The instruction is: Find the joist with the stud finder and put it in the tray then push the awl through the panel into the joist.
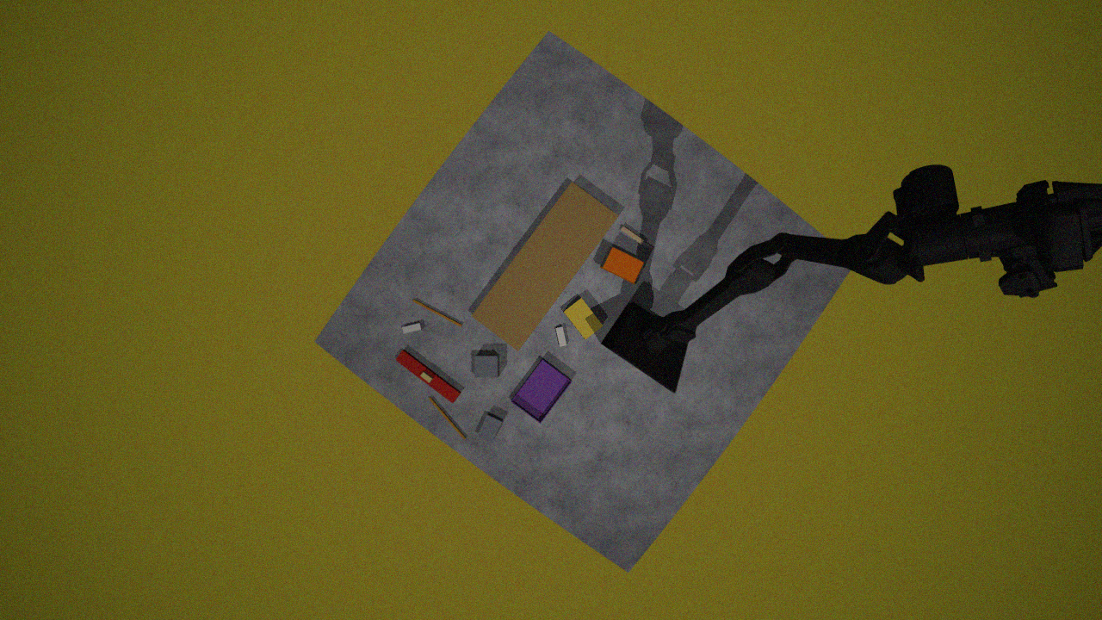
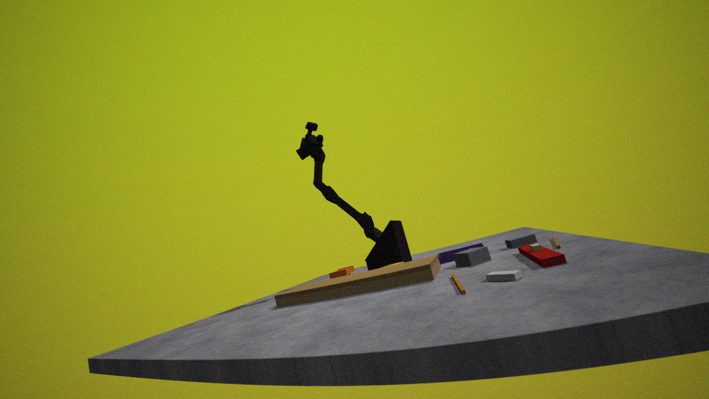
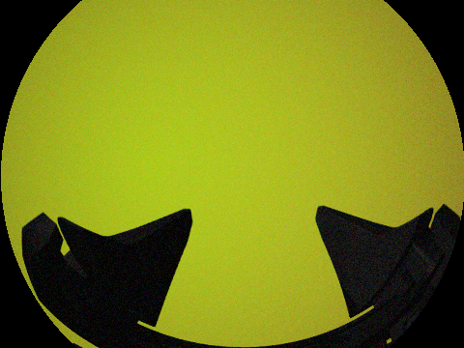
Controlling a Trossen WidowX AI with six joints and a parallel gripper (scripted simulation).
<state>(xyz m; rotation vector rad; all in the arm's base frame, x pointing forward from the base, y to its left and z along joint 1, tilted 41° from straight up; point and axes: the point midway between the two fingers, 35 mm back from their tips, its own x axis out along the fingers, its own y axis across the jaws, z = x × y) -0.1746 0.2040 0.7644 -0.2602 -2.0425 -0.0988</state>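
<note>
Now: the orange stud finder 880 mm below my gripper tip, 290 mm ahead of it and 230 mm to the left of it. From my gripper tip the other things lie so: awl (880 mm below, 310 mm ahead, 130 mm to the left); then yellow block (870 mm below, 440 mm to the left, 280 mm ahead); then purple tray (870 mm below, 690 mm to the left, 230 mm ahead).
</note>
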